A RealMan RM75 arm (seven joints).
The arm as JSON. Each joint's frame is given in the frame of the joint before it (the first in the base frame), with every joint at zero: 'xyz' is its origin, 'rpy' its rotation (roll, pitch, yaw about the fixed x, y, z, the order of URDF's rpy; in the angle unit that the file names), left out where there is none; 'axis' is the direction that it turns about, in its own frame. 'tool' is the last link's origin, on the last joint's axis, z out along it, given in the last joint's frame.
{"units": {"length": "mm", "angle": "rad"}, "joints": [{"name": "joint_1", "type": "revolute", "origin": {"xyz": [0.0, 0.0, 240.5]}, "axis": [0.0, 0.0, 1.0]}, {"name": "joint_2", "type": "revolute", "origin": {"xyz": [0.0, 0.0, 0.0], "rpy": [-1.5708, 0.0, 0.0]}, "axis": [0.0, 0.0, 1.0]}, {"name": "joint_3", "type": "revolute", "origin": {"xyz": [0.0, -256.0, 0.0], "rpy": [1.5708, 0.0, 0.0]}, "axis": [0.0, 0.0, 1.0]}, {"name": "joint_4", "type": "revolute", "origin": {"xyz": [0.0, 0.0, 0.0], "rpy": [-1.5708, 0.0, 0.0]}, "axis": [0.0, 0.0, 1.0]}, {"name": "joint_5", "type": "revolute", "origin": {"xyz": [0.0, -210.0, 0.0], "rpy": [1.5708, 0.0, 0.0]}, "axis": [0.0, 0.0, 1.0]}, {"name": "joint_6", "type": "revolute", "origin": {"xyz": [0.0, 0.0, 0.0], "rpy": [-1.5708, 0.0, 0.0]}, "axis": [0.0, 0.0, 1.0]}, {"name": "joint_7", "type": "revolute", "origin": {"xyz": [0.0, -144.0, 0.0], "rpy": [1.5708, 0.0, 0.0]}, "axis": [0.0, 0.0, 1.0]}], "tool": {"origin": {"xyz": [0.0, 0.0, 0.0]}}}
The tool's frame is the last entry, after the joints.
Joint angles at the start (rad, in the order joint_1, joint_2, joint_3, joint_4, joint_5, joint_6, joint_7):
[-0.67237 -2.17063 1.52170 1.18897 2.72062 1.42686 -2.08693]
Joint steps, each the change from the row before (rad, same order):
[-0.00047 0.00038 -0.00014 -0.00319 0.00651 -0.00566 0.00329]
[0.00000 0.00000 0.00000 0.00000 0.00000 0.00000 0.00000]
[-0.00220 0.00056 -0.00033 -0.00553 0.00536 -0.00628 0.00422]
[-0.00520 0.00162 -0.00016 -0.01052 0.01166 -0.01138 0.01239]
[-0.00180 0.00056 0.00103 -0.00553 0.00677 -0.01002 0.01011]
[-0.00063 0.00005 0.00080 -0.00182 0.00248 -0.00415 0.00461]
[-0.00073 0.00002 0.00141 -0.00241 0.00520 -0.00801 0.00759]
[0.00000 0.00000 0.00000 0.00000 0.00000 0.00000 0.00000]
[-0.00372 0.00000 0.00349 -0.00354 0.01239 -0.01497 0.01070]
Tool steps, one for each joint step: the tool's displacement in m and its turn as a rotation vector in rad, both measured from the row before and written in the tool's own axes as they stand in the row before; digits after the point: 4 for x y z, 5 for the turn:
[-0.0009 -0.0011 0.0005 0.00616 -0.00454 0.00316]
[0.0000 0.0000 0.0000 0.00000 0.00000 0.00000]
[-0.0006 -0.0012 0.0006 0.00533 -0.00412 0.00430]
[-0.0012 -0.0025 0.0010 0.01103 -0.00983 0.01409]
[-0.0006 -0.0015 0.0008 0.00872 -0.00429 0.01150]
[-0.0001 -0.0005 0.0003 0.00357 -0.00132 0.00561]
[-0.0001 -0.0011 0.0004 0.00767 -0.00240 0.00954]
[0.0000 0.0000 0.0000 0.00000 0.00000 0.00000]
[0.0004 -0.0026 0.0003 0.01729 -0.00617 0.01808]

